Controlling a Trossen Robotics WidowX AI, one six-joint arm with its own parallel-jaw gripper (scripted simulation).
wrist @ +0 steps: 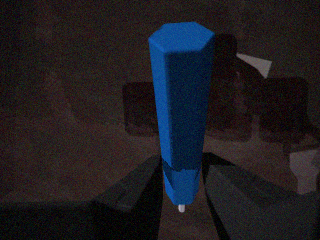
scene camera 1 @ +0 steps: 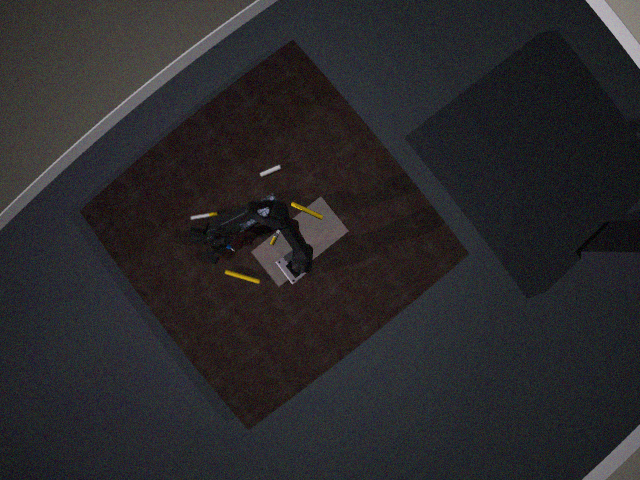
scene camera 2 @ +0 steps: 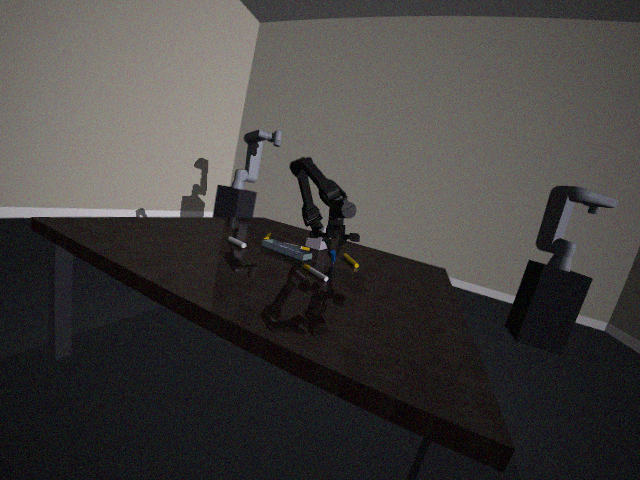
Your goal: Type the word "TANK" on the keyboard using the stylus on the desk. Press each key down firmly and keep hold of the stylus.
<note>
In view: my gripper (scene camera 2: 333, 258) and a blue stylus (wrist: 181, 54).
My gripper shows as well in the wrist view (wrist: 181, 162).
</note>
